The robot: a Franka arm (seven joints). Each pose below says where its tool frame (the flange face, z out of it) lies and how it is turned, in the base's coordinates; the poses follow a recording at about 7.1 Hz.
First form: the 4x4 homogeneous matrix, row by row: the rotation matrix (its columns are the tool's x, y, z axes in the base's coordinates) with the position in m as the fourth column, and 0 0 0 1 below. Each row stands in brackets.
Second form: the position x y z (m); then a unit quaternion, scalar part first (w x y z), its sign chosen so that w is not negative. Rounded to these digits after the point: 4 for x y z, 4 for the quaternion.
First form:
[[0.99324, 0.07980, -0.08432, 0.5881], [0.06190, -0.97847, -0.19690, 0.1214], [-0.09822, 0.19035, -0.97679, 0.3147], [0, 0, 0, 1]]
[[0.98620, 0.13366, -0.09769, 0.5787], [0.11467, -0.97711, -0.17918, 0.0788], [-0.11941, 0.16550, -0.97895, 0.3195], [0, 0, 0, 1]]
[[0.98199, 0.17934, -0.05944, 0.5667], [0.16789, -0.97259, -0.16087, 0.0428], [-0.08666, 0.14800, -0.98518, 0.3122], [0, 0, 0, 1]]
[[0.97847, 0.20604, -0.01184, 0.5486], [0.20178, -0.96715, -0.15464, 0.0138], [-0.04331, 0.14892, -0.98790, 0.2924], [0, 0, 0, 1]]
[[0.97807, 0.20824, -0.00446, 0.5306], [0.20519, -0.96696, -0.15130, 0.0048], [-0.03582, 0.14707, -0.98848, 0.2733], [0, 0, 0, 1]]
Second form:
0.5881, 0.1214, 0.3147, 0.0974, 0.9935, 0.0357, -0.0459
0.5787, 0.0788, 0.3195, 0.0868, 0.9928, 0.0625, -0.0547
0.5667, 0.0428, 0.3122, 0.0778, 0.9924, 0.0875, -0.0368
0.5486, 0.0138, 0.2924, 0.0765, 0.9917, 0.1028, -0.0139
0.5306, 0.0048, 0.2733, 0.0752, 0.9917, 0.1042, -0.0102

